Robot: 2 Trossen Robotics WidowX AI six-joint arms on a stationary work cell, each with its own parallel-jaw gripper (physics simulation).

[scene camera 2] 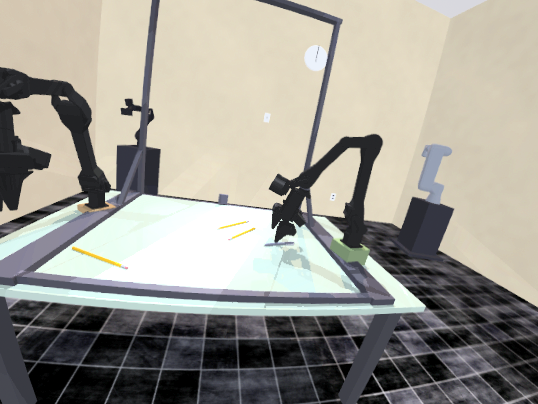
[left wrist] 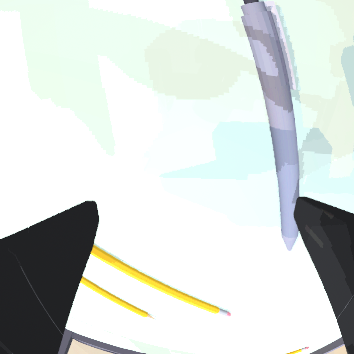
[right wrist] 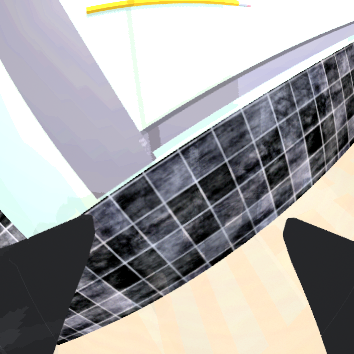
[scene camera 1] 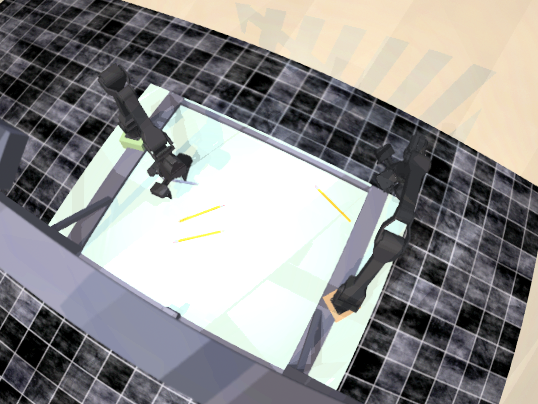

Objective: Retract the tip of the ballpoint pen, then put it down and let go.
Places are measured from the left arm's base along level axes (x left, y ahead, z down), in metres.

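Pixels of known places: left gripper, fingertip midpoint: (scene camera 2: 273,235) (left wrist: 200,210) (scene camera 1: 178,189); right gripper, fingertip midpoint: (scene camera 2: 5,211) (right wrist: 192,228); left arm's base at its link origin: (scene camera 2: 351,243) (scene camera 1: 135,132); right arm's base at its link origin: (scene camera 2: 96,205) (scene camera 1: 342,302).
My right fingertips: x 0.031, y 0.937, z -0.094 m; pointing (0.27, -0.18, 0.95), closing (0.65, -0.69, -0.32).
Observation:
For each thing: its top centre in the pictures, then the offset to it from my right fingertips. "spot": a spot on its surface instead.
- grey-blue ballpoint pen at its top centre: (left wrist: 292,165) (scene camera 1: 179,180) (scene camera 2: 279,242) dz +0.146, dx -0.156, dy -0.706 m
- pencil at its top centre: (scene camera 2: 98,256) (scene camera 1: 332,203) dz +0.152, dx -0.087, dy -0.137 m
- raised grey frame bar at a spot on its surface: (scene camera 2: 190,294) (scene camera 1: 284,145) spot: dz +0.144, dx +0.094, dy -0.365 m
- green block at its top centre: (scene camera 1: 134,132) (scene camera 2: 351,243) dz +0.094, dx -0.032, dy -0.937 m
A grey-blue ballpoint pen (scene camera 1: 189,183) (scene camera 2: 279,244) (left wrist: 283,137) lies flat on the table. In the left wrist view its clip and dark button end are at the top, and its pointed end is beside the right-hand finger; whether the writing tip is out is too small to tell. My left gripper (scene camera 1: 178,189) (scene camera 2: 276,234) (left wrist: 200,210) is open and empty, pointing down low over the table close to the pen. My right gripper (scene camera 1: 377,165) (scene camera 2: 5,207) (right wrist: 192,228) is open and empty, beyond the table's edge and far from the pen.
Two yellow pencils (scene camera 1: 201,214) (scene camera 1: 200,236) lie near the left gripper. Another pencil (scene camera 1: 333,204) (scene camera 2: 100,257) (right wrist: 165,3) lies toward the right arm. A raised grey frame bar (scene camera 1: 280,147) (scene camera 2: 190,294) edges the table. A green block (scene camera 1: 132,143) (scene camera 2: 350,252) is under the left arm.

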